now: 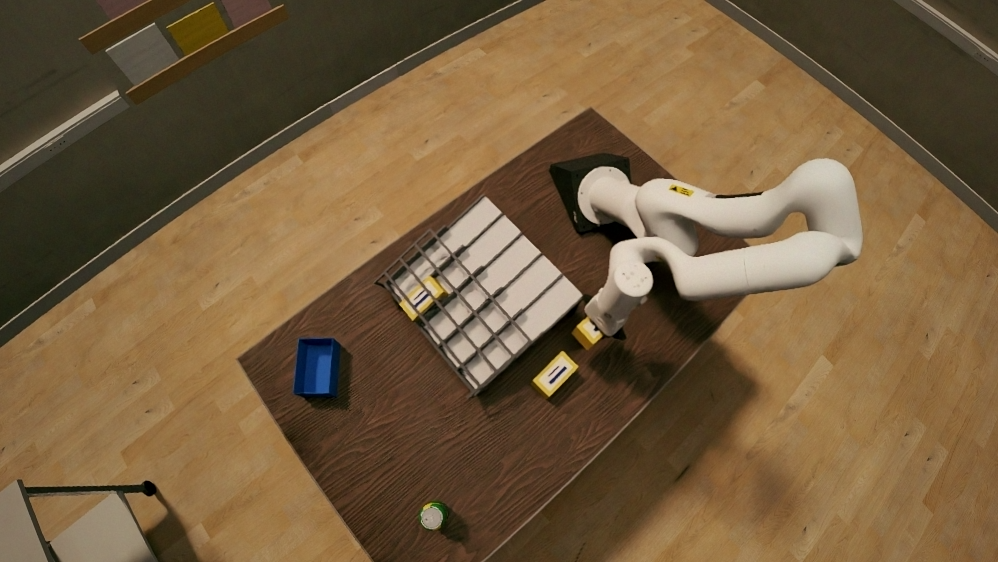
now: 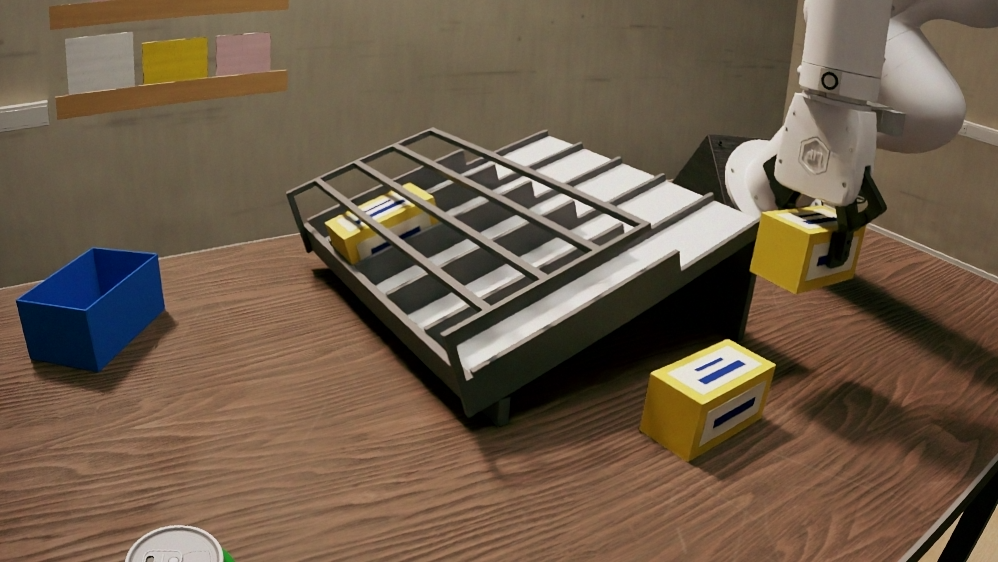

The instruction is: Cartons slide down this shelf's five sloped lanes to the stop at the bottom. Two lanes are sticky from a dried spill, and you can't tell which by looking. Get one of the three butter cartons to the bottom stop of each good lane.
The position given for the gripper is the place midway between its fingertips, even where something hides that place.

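You've got the gripper (image 1: 596,326) there, and there's a butter carton (image 2: 692,405). Then there's another butter carton (image 2: 791,248), and a butter carton (image 2: 402,218) as well.
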